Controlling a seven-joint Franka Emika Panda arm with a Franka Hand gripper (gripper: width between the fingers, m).
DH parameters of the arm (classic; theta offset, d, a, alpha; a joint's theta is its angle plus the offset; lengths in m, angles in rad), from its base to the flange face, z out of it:
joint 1: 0 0.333 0 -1.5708
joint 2: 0 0 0 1.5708
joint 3: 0 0.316 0.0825 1.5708
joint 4: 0 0 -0.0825 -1.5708
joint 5: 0 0.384 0 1.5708
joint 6: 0 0 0.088 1.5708
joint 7: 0 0.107 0 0
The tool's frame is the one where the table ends.
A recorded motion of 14 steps. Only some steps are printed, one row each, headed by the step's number.
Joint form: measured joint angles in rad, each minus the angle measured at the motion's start. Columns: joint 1, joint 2, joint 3, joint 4, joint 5, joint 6, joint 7.
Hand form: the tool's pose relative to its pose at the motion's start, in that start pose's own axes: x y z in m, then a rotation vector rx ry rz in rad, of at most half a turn. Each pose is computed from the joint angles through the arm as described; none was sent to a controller.
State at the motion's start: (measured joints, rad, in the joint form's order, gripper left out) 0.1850 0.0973 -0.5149 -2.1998 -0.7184 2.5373 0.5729
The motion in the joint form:
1: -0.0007 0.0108 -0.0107 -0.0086 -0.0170 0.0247 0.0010
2: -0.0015 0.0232 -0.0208 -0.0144 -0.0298 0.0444 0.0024
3: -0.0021 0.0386 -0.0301 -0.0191 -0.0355 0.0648 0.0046
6: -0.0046 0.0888 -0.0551 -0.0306 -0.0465 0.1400 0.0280
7: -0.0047 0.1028 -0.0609 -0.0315 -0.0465 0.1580 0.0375
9: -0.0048 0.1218 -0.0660 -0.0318 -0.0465 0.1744 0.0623
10: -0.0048 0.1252 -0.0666 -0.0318 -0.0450 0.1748 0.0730
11: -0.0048 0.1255 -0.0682 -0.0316 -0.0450 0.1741 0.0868
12: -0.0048 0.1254 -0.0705 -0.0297 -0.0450 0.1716 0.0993
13: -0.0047 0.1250 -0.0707 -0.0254 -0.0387 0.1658 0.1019
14: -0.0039 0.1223 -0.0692 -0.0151 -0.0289 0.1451 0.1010
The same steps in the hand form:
1: -0.0033 0.0007 0.0073 -0.0032 0.0057 -0.0126
2: -0.0063 0.0015 0.0147 -0.0074 0.0074 -0.0217
3: -0.0092 0.0014 0.0226 -0.0087 0.0066 -0.0262
6: -0.0170 -0.0007 0.0452 -0.0018 0.0138 -0.0210
7: -0.0186 -0.0015 0.0506 0.0003 0.0153 -0.0145
9: -0.0209 -0.0035 0.0579 -0.0001 0.0125 0.0042
10: -0.0215 -0.0038 0.0594 -0.0010 0.0098 0.0149
11: -0.0216 -0.0029 0.0598 -0.0023 0.0087 0.0299
12: -0.0210 -0.0013 0.0599 -0.0051 0.0080 0.0449
13: -0.0194 -0.0001 0.0591 -0.0066 0.0062 0.0547
14: -0.0158 0.0020 0.0567 -0.0139 -0.0003 0.0653

